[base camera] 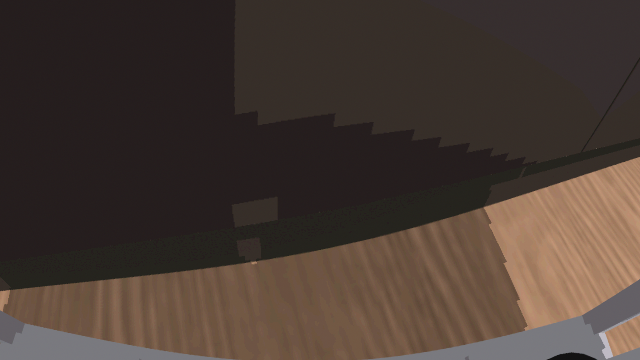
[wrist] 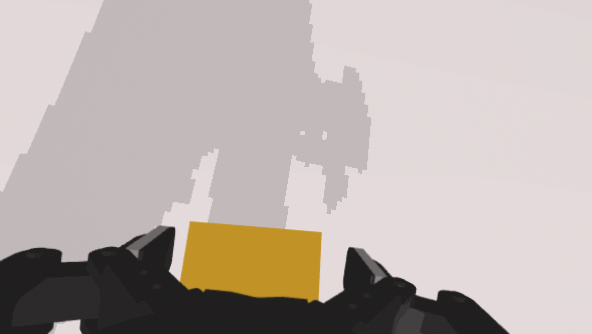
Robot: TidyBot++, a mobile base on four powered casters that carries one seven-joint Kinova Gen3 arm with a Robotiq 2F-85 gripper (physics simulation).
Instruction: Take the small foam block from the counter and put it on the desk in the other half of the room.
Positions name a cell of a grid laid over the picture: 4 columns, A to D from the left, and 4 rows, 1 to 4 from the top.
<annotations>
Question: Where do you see a counter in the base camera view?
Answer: At A2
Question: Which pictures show the gripper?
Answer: The wrist view only.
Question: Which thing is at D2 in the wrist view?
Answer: A counter.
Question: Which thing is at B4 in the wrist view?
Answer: A yellow foam block.
</annotations>
